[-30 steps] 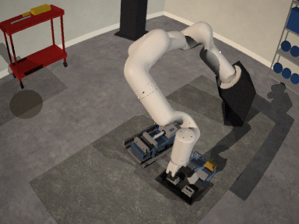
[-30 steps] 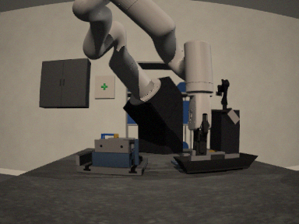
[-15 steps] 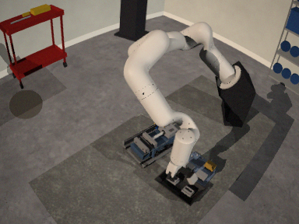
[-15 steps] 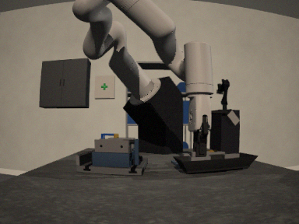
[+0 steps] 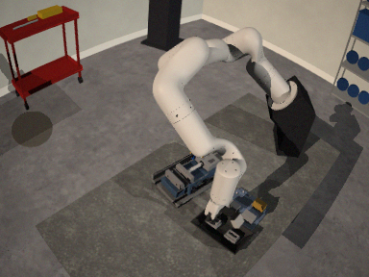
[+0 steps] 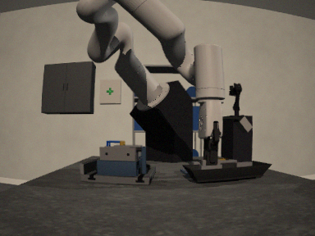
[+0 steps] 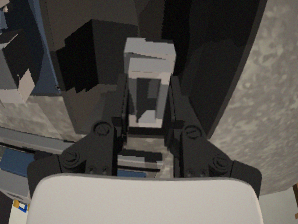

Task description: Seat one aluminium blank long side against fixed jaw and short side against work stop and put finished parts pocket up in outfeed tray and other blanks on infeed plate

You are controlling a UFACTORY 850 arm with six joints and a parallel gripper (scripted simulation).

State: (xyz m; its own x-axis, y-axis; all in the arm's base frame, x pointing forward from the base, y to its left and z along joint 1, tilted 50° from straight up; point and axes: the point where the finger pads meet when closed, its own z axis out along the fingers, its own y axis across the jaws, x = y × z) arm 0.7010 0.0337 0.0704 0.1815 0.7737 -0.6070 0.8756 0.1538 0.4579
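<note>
The brass blank lies 20 cm behind my hand, 14 cm to the left of it and 4 cm below it. Round my hand: vise 21 cm to the right, 17 cm behind, 3 cm below.
</note>
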